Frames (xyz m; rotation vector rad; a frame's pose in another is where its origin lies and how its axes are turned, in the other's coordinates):
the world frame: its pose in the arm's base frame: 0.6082 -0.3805 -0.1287 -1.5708 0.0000 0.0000
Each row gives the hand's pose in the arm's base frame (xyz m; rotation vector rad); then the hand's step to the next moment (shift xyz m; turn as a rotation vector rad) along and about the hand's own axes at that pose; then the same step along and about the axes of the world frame.
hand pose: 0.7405 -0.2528 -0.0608 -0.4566 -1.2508 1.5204
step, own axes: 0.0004 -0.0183 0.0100 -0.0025 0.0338 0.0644
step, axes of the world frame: 0.0006 -0.0198 -0.0064 -0.0668 0.0060 -0.0283
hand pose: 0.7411 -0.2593 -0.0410 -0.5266 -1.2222 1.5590
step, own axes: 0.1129 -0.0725 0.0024 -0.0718 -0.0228 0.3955
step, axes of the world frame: -0.0104 -0.0930 0.0962 -0.2857 -0.1548 -0.2377
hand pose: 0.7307 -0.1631 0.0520 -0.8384 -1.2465 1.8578
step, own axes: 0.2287 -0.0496 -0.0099 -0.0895 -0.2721 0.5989
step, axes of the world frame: -0.0994 -0.0172 0.2114 -0.3916 -0.4558 -0.2821
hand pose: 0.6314 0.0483 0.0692 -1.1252 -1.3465 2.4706
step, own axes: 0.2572 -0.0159 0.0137 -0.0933 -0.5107 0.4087
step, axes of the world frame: -0.1976 0.1259 0.1081 -0.3215 -0.5771 -0.0110
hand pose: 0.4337 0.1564 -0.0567 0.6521 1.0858 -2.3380
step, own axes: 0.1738 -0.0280 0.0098 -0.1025 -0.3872 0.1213
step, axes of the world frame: -0.1531 0.0822 -0.0298 -0.1783 -0.3486 0.1478
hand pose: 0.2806 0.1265 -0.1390 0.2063 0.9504 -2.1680
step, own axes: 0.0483 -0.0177 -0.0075 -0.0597 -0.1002 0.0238
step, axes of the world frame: -0.0475 0.0153 -0.0146 -0.0237 -0.0985 0.0625
